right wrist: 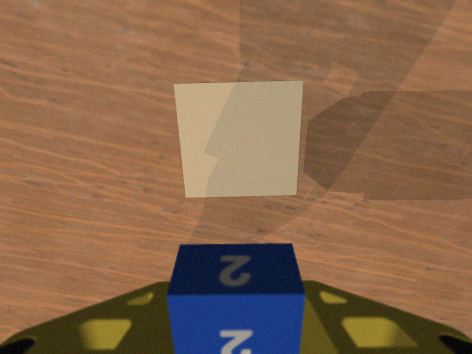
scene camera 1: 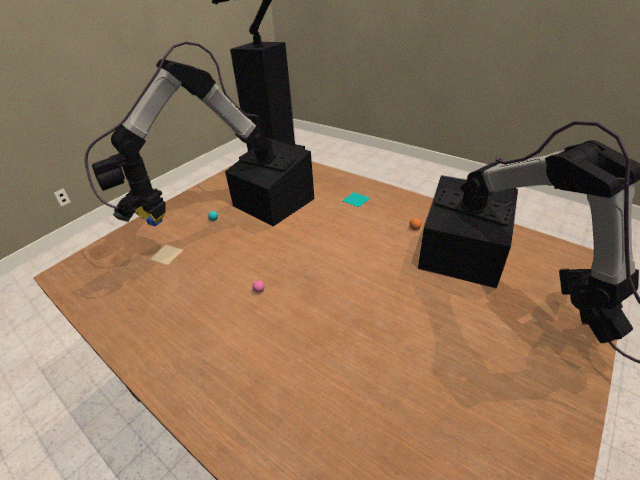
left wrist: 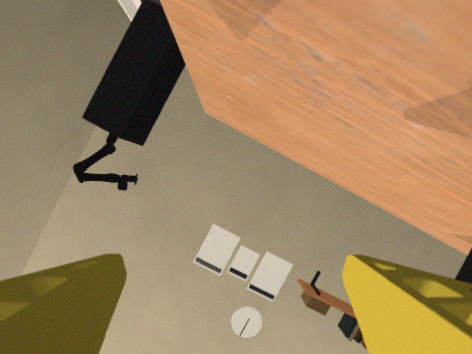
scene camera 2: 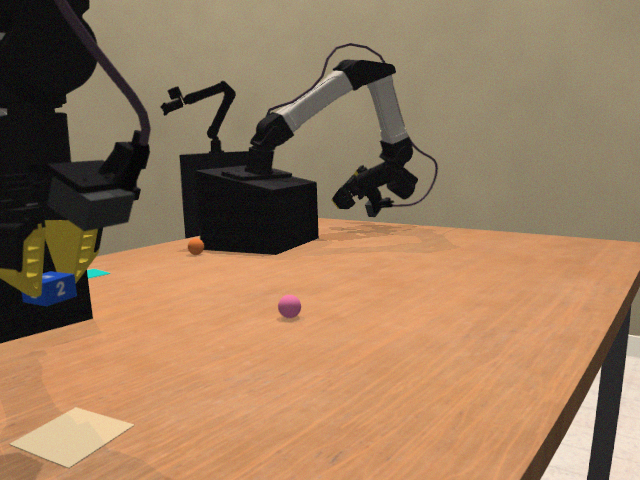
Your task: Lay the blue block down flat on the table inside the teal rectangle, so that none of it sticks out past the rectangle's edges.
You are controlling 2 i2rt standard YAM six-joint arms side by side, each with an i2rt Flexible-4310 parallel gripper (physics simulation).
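Where they show: left gripper, between the fingertips: [left wrist: 234, 264] [scene camera 2: 341, 193]; right gripper, between the fingertips: [right wrist: 236, 296] [scene camera 1: 153, 221] [scene camera 2: 51, 291]; left arm's base, origin of its link: [scene camera 1: 473, 207] [scene camera 2: 257, 176]; right arm's base, origin of its link: [scene camera 1: 267, 161].
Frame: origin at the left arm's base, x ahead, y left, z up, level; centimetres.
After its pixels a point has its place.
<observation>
The blue block [scene camera 1: 154, 221] [scene camera 2: 50, 288] @(x 46.8, y -80.9, z -3.1 cm) [right wrist: 237, 300] @(x 46.5, y -80.0, z -2.5 cm) has a white 2 on its faces and hangs in the air between the yellow fingers of my right gripper [scene camera 1: 149, 215] @(x 45.4, y -80.1, z -3.7 cm) [scene camera 2: 56, 276] @(x 45.4, y -80.1, z -3.7 cm) [right wrist: 236, 296] @(x 45.4, y -80.1, z -3.7 cm), which is shut on it. The teal rectangle [scene camera 1: 356, 199] @(x -11.9, y -42.7, z -16.9 cm) [scene camera 2: 97, 273] @(x -10.3, y -41.1, z -16.9 cm) lies flat on the table between the two arm bases in scene camera 1, far from the block; part of it is hidden in scene camera 2. My left gripper [left wrist: 234, 264] @(x 3.0, y 33.9, z -7.4 cm) is open and empty, raised at the right of scene camera 1.
A cream square [scene camera 1: 166, 254] @(x 45.4, y -80.4, z -16.9 cm) [scene camera 2: 72, 436] @(x 45.7, y -80.6, z -16.9 cm) [right wrist: 250, 140] @(x 45.7, y -81.0, z -16.9 cm) lies near the right gripper. A teal ball [scene camera 1: 212, 215] @(x 24.5, y -79.8, z -14.2 cm), a pink ball [scene camera 1: 258, 286] @(x 42.8, y -42.6, z -14.2 cm) [scene camera 2: 289, 306] @(x 43.0, y -44.8, z -14.9 cm) and an orange ball [scene camera 1: 415, 223] @(x -4.0, y -16.9, z -13.8 cm) [scene camera 2: 195, 245] @(x -4.0, y -18.6, z -14.5 cm) rest on the table. Two black arm bases [scene camera 1: 271, 191] @(x 14.9, y -59.0, z -3.9 cm) [scene camera 1: 460, 248] @(x 10.8, y 0.8, z -6.4 cm) flank the teal rectangle.
</observation>
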